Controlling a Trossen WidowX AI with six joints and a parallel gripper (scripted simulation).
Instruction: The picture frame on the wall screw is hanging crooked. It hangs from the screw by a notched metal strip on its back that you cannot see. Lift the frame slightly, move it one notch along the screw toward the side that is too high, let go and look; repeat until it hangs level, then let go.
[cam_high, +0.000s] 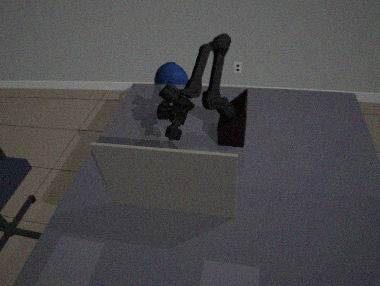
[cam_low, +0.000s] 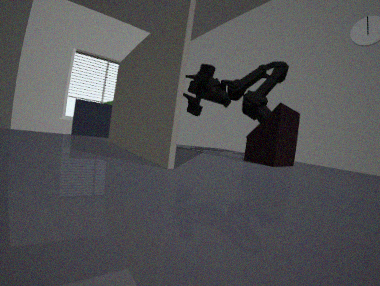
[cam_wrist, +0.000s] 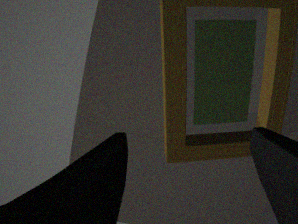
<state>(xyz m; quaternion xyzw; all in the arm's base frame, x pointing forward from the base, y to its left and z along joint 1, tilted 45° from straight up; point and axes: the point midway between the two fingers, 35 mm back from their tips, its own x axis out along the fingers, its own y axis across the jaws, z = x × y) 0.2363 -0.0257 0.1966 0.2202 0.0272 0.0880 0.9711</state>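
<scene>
My gripper tip is now 14 cm short of the picture frame, 6 cm above it and 1 cm to the right of it. Round my gripper tip: wall panel (15 cm ahead, 7 cm below, 3 cm to the left).
</scene>
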